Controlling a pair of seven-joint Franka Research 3 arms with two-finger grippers.
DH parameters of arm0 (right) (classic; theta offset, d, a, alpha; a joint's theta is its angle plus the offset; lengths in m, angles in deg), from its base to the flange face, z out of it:
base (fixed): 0 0 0 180
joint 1: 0 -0.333 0 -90
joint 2: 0 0 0 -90
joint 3: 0 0.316 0.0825 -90
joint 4: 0 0 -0.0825 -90
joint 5: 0 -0.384 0 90
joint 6: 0 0 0.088 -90
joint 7: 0 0.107 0 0
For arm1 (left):
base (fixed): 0 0 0 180
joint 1: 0 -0.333 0 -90
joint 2: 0 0 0 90
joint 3: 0 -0.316 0.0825 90
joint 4: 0 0 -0.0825 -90
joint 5: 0 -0.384 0 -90
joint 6: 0 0 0.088 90
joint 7: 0 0.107 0 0
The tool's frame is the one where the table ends.
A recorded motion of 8 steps. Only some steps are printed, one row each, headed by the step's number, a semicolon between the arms.
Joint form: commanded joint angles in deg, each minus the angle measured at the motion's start. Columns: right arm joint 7, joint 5, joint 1, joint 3, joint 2, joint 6, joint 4; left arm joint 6, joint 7, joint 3, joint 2, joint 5, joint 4, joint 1.
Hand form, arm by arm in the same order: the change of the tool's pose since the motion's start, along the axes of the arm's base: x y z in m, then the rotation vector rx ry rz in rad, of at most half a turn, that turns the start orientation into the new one. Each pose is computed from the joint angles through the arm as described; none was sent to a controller.
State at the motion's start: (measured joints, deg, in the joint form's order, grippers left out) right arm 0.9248 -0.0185 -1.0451 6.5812 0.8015 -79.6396 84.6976; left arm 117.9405 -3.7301 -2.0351 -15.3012 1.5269 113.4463 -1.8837
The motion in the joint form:
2: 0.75 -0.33 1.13 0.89 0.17 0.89 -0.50; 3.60 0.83 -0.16 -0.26 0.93 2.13 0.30
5: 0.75 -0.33 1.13 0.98 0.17 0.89 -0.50; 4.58 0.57 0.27 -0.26 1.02 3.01 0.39
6: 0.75 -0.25 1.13 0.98 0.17 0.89 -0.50; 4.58 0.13 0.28 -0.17 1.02 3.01 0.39
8: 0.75 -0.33 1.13 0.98 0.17 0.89 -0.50; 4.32 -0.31 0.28 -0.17 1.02 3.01 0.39
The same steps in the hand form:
2: -0.0026 -0.0017 0.0043 0.0036 0.0044 -0.0166; -0.0037 -0.0021 -0.0138 -0.0112 -0.0223 -0.0050
5: -0.0027 -0.0008 0.0042 0.0035 0.0044 -0.0150; -0.0061 -0.0073 -0.0189 -0.0131 -0.0240 -0.0077
6: -0.0027 -0.0010 0.0042 0.0022 0.0042 -0.0152; -0.0061 -0.0074 -0.0180 -0.0118 -0.0253 -0.0003
8: -0.0027 -0.0008 0.0042 0.0035 0.0044 -0.0150; -0.0066 -0.0075 -0.0184 -0.0108 -0.0205 0.0072

